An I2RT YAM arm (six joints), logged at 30 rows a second.
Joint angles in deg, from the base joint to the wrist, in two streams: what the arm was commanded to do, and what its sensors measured. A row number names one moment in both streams.
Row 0, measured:
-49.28, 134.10, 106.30, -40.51, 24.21, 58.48
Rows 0 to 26, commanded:
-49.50, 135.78, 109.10, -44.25, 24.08, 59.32
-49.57, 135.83, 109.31, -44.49, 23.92, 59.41
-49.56, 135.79, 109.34, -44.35, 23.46, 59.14
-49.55, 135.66, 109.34, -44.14, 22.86, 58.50
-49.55, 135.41, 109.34, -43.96, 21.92, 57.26
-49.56, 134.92, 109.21, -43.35, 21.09, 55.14
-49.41, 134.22, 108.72, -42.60, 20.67, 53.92
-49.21, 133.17, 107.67, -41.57, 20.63, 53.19
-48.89, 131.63, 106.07, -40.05, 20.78, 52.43
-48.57, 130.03, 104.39, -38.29, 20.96, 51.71
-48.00, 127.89, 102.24, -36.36, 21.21, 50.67
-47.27, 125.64, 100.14, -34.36, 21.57, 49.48
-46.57, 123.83, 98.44, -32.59, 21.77, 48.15
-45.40, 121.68, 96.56, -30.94, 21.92, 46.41
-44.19, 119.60, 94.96, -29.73, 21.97, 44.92
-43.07, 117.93, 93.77, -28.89, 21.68, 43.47
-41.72, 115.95, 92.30, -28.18, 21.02, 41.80
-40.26, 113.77, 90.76, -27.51, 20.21, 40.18
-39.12, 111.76, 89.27, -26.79, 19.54, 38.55
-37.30, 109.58, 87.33, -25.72, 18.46, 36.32
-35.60, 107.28, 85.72, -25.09, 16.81, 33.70
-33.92, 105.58, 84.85, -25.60, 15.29, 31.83
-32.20, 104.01, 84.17, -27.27, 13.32, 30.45
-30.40, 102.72, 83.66, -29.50, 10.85, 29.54
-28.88, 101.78, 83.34, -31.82, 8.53, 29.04
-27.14, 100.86, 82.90, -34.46, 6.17, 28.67
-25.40, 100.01, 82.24, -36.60, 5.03, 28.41
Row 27, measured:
-28.38, 102.00, 84.05, -29.76, 11.99, 33.17
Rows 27 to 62, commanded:
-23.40, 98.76, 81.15, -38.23, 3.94, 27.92
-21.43, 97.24, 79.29, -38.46, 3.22, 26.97
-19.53, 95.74, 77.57, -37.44, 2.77, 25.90
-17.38, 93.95, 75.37, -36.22, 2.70, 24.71
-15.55, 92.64, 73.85, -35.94, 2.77, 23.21
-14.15, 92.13, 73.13, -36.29, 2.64, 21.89
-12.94, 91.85, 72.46, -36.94, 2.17, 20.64
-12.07, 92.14, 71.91, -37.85, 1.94, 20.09
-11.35, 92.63, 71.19, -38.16, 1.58, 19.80
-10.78, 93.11, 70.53, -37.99, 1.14, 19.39
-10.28, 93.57, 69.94, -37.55, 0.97, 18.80
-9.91, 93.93, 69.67, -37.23, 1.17, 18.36
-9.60, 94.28, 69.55, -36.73, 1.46, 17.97
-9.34, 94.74, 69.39, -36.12, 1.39, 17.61
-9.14, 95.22, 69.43, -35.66, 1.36, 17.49
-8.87, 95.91, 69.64, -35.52, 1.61, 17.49
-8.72, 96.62, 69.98, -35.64, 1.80, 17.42
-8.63, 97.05, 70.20, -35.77, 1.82, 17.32
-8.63, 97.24, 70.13, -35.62, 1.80, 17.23
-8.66, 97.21, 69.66, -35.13, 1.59, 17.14
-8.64, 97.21, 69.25, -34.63, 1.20, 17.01
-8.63, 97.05, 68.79, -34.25, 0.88, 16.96
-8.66, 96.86, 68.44, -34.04, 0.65, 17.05
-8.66, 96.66, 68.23, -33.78, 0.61, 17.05
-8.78, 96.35, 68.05, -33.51, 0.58, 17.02
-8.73, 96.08, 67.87, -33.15, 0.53, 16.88
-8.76, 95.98, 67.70, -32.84, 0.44, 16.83
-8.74, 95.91, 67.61, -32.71, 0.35, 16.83
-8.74, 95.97, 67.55, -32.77, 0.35, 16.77
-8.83, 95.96, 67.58, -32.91, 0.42, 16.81
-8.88, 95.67, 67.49, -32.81, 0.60, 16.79
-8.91, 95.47, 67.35, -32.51, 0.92, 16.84
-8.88, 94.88, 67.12, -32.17, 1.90, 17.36
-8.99, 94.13, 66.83, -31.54, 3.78, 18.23
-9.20, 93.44, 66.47, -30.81, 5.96, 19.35
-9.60, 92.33, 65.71, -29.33, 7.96, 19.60
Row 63, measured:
-9.15, 96.07, 66.65, -31.99, 2.85, 17.89
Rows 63 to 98, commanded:
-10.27, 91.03, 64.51, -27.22, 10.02, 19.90
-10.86, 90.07, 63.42, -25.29, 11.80, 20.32
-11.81, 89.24, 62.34, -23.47, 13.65, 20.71
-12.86, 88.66, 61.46, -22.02, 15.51, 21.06
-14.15, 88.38, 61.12, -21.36, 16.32, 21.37
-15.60, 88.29, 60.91, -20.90, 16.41, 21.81
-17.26, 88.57, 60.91, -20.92, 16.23, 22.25
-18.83, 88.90, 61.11, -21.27, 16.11, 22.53
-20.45, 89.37, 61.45, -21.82, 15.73, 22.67
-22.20, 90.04, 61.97, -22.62, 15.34, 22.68
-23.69, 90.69, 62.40, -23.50, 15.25, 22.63
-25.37, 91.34, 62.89, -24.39, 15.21, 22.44
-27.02, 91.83, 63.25, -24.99, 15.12, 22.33
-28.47, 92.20, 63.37, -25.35, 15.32, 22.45
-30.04, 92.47, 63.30, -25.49, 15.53, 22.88
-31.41, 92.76, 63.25, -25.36, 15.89, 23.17
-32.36, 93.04, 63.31, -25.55, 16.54, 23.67
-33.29, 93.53, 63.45, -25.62, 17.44, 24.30
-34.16, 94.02, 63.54, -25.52, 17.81, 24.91
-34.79, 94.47, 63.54, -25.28, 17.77, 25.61
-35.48, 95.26, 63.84, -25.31, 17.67, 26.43
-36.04, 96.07, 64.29, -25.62, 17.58, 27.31
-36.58, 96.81, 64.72, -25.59, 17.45, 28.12
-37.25, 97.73, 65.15, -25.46, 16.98, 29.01
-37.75, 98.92, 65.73, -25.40, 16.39, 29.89
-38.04, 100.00, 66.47, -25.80, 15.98, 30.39
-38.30, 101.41, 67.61, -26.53, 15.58, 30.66
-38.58, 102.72, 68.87, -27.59, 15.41, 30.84
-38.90, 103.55, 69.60, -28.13, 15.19, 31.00
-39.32, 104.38, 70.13, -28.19, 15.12, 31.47
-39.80, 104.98, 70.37, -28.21, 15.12, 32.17
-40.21, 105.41, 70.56, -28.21, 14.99, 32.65
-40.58, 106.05, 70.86, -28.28, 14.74, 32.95
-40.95, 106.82, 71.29, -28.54, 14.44, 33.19
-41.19, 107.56, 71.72, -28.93, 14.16, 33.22
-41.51, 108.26, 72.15, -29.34, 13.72, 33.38
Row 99, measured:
-40.49, 106.39, 69.93, -26.52, 14.76, 31.33
